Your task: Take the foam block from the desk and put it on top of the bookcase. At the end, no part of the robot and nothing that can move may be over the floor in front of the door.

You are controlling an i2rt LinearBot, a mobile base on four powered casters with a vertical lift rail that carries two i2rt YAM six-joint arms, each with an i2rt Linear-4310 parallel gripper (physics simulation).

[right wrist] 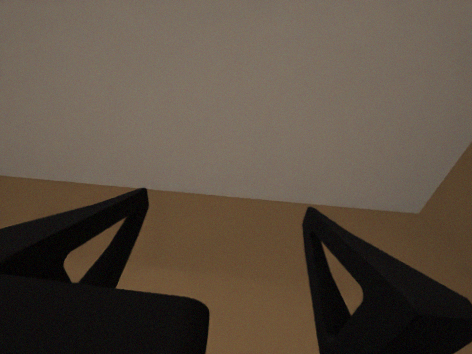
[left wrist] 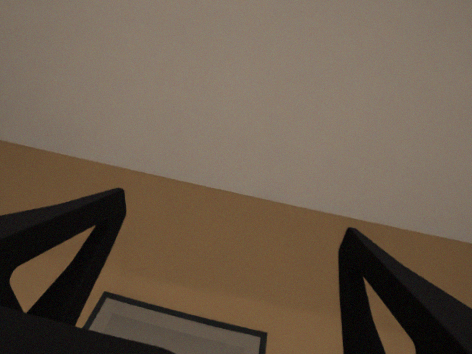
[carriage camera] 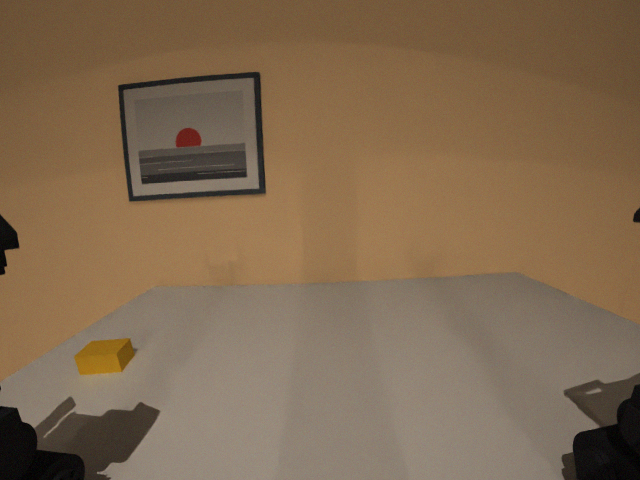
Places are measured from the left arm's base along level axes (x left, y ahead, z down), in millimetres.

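Pixels of known places: left gripper, fingertip midpoint: (left wrist: 232, 220); right gripper, fingertip midpoint: (right wrist: 226, 205).
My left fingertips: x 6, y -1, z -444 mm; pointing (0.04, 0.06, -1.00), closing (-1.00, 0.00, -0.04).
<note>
Behind a point stands the place of what it marks.
A yellow foam block (carriage camera: 104, 357) {x 141, y 270, z -85 mm} lies flat on the light grey desk (carriage camera: 330, 372) {x -324, y 280, z -47 mm}, near the desk's left edge in the carriage view. My left gripper (left wrist: 232, 220) {x 6, y -1, z -444 mm} is open and empty, tilted up toward the wall and ceiling; in the carriage view a dark part of it shows at the left edge, above and to the left of the block. My right gripper (right wrist: 226, 205) {x -636, y -10, z -441 mm} is open and empty, also tilted up; a small part of it shows at the right edge of the carriage view, far from the block. The bookcase and the door do not show in these views.
A framed picture (carriage camera: 261, 134) {x -116, y 822, z -613 mm} (left wrist: 185, 316) {x 147, y 814, z -829 mm} with a red sun hangs on the orange-tan wall (carriage camera: 413, 206) {x -699, y 861, z -327 mm} behind the desk. Dark parts of both arms show at the lower corners of the carriage view and cast shadows on the desk. The pale ceiling (left wrist: 240, 90) {x 145, y 314, z -1535 mm} (right wrist: 225, 90) {x -574, y 161, z -1535 mm} fills the upper wrist views.
</note>
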